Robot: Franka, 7 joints.
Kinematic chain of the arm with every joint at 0, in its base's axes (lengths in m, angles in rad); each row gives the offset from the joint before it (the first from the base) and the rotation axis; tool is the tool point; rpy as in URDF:
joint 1: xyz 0 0 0.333 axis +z
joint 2: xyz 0 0 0 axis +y
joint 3: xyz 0 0 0.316 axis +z
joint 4: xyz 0.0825 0 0 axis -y
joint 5: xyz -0.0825 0 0.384 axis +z
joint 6: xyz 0 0 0 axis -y
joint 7: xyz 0.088 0 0 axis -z
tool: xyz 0 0 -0.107 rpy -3.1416 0 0
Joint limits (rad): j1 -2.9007..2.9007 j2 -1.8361..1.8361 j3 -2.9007..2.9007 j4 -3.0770..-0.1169 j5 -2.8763..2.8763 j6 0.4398..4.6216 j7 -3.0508..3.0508
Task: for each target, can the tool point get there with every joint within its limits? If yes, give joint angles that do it. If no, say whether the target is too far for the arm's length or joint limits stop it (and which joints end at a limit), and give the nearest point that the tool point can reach.
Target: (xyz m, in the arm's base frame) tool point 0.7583 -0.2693 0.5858
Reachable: yes | joints -0.1338 1.0105 -0.9028 -0.4950 1.4809 2.0214 -0.3990
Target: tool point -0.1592 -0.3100 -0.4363
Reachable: no: joint limits stop it (at a limit: joint 2) | nearest point -0.1553 -0.3025 -0.3577 | short by 0.079 m
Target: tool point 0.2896 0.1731 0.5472
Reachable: yes | joints -1.1757 0.9563 1.8540 -2.2071 -2.3176 4.0891 -0.3993
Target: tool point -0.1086 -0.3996 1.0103
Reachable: yes | joints 0.6203 -0.0662 -2.0883 -0.7871 -1.4689 1.5358 -0.6990
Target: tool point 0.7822 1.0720 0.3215
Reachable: no: too far | nearest point 0.5057 0.6930 0.3256 | short by 0.469 m
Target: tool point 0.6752 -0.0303 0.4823
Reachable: yes | joints -1.1146 0.8708 1.4724 -1.6211 -0.9116 2.1159 2.3089
